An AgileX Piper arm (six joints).
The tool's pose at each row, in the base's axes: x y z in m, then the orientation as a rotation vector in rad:
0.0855 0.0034 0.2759 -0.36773 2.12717 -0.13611
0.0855 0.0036 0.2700 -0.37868 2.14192 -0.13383
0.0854 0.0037 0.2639 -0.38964 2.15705 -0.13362
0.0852 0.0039 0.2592 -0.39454 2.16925 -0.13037
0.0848 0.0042 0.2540 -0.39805 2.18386 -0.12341
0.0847 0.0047 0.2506 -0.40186 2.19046 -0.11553
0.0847 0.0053 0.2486 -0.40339 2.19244 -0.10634
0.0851 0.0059 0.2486 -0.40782 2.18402 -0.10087
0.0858 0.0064 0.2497 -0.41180 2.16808 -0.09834
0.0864 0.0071 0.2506 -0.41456 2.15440 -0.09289
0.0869 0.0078 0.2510 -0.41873 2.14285 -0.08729
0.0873 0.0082 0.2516 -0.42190 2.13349 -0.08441
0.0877 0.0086 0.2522 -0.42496 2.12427 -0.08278
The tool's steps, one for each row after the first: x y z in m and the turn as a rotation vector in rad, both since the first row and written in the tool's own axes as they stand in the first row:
0.0047 0.0016 0.0033 -0.00817 0.01473 -0.00569
0.0095 0.0032 0.0066 -0.01492 0.03020 -0.01212
0.0133 0.0045 0.0090 -0.02093 0.04194 -0.01332
0.0176 0.0061 0.0115 -0.02929 0.05539 -0.01191
0.0202 0.0074 0.0134 -0.03722 0.06090 -0.01104
0.0216 0.0085 0.0145 -0.04449 0.06155 -0.00846
0.0212 0.0089 0.0148 -0.04886 0.05277 -0.01021
0.0198 0.0090 0.0148 -0.04996 0.03705 -0.01341
0.0186 0.0093 0.0149 -0.05296 0.02302 -0.01446
0.0178 0.0098 0.0151 -0.05695 0.01118 -0.01628
0.0170 0.0100 0.0151 -0.05896 0.00181 -0.01825
0.0162 0.0101 0.0151 -0.06007 -0.00724 -0.02062

